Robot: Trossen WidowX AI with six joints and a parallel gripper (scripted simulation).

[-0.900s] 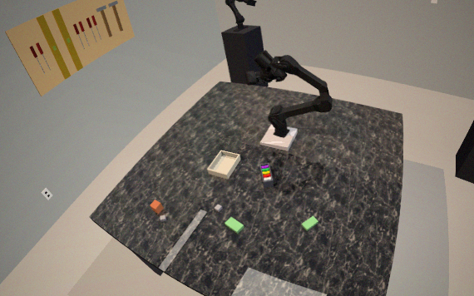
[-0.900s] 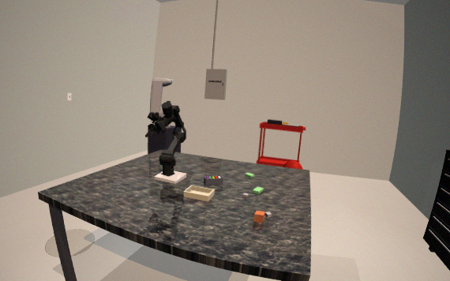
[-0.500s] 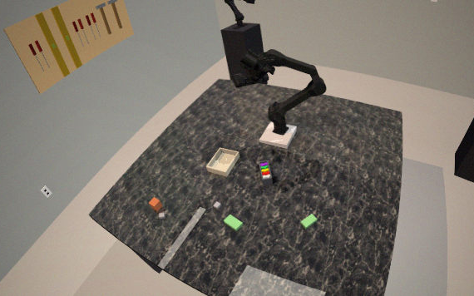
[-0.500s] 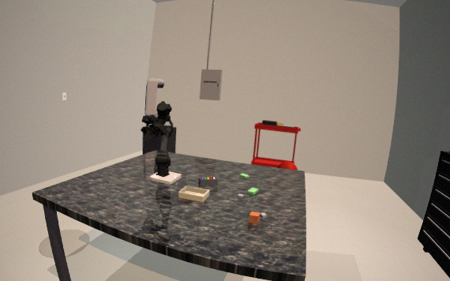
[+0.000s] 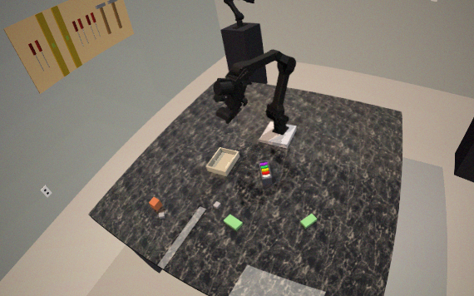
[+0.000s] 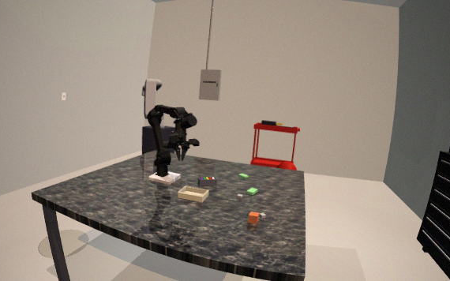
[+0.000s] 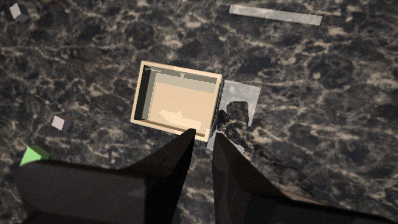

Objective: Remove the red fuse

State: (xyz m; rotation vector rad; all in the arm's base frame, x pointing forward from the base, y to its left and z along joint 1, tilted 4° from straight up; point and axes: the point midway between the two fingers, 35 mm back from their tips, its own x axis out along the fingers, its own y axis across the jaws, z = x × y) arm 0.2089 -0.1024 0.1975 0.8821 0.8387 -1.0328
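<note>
Now: the red fuse 220 mm to the left of my gripper tip, 150 mm below it and 60 mm ahead of it. Also, from my gripper tip: cream tray (170 mm below, 80 mm ahead); purple fuse (190 mm to the left, 150 mm below, 20 mm ahead); green fuse (200 mm to the left, 150 mm below, 30 mm ahead).
</note>
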